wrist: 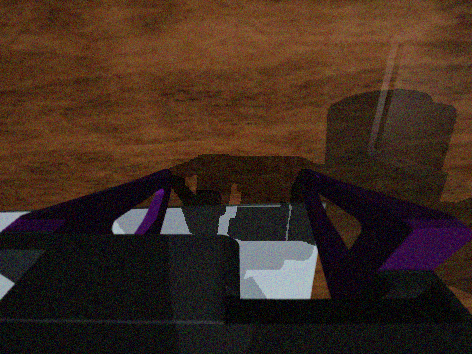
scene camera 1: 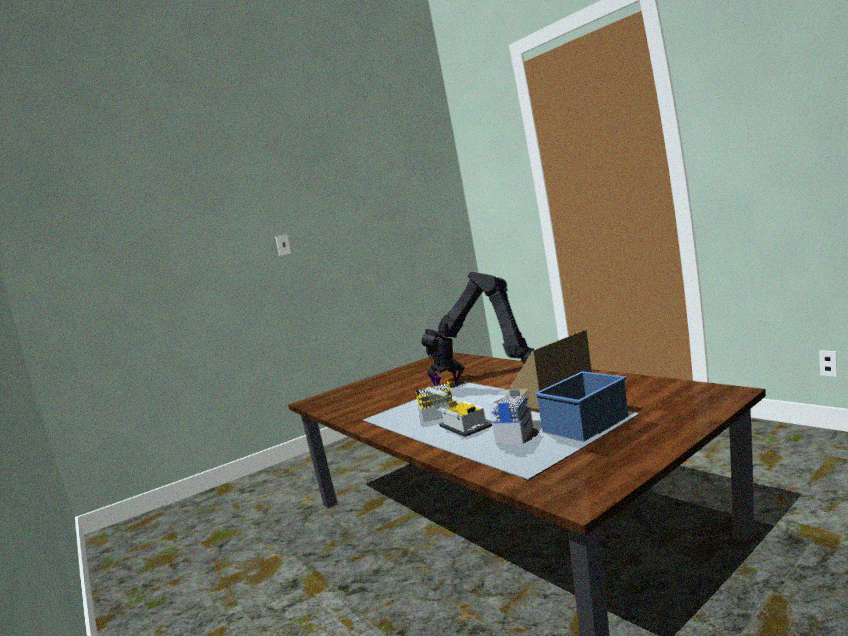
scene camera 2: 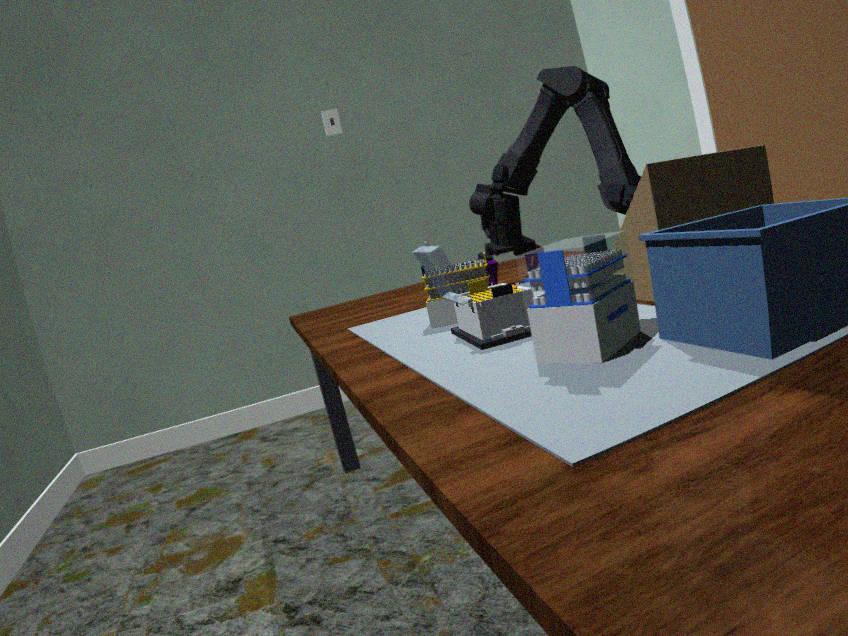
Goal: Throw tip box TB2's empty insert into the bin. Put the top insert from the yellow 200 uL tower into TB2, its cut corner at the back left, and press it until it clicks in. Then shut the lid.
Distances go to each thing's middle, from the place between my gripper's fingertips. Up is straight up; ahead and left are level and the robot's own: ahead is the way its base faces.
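Scene:
There's a blue bin (scene camera 2: 759, 281), and my gripper is 130 mm short of it, 770 mm to the right of it and 60 mm below it.

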